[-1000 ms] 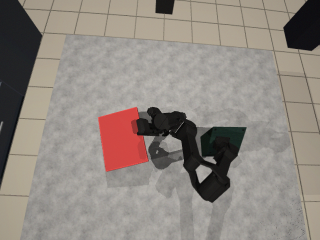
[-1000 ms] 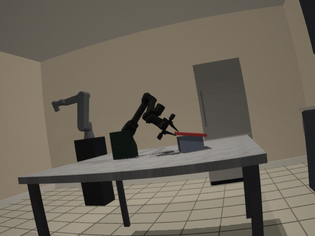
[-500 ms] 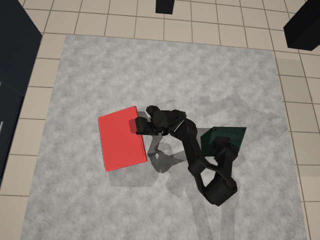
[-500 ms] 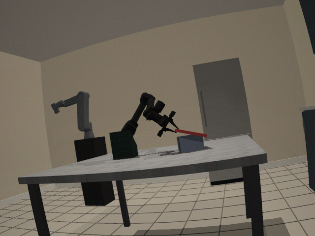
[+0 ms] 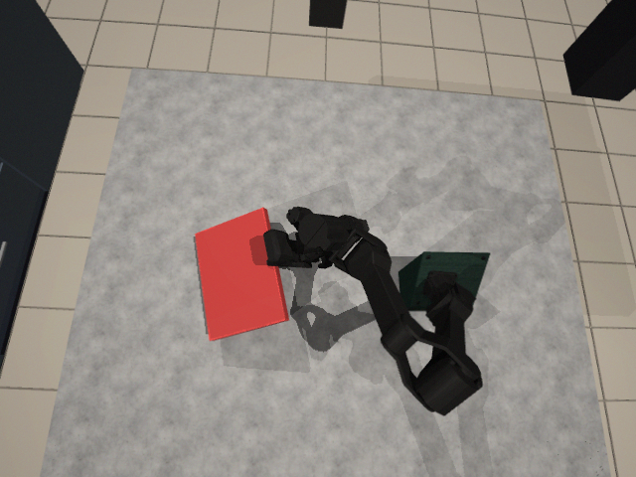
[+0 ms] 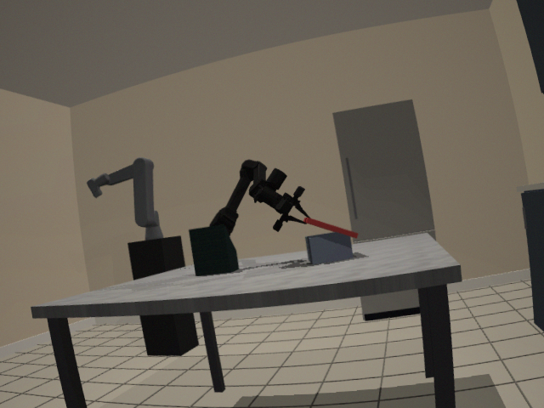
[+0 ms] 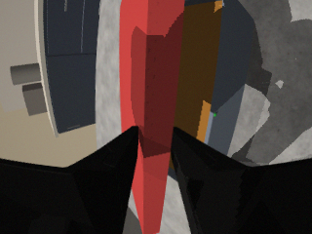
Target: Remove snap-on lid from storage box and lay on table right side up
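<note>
Now: gripper tip 7 cm short of the red lid, 2 cm to the right of it and 3 cm above it. From my gripper tip the other things lie so: grey-blue storage box (6 cm ahead, 2 cm to the left, 11 cm below).
</note>
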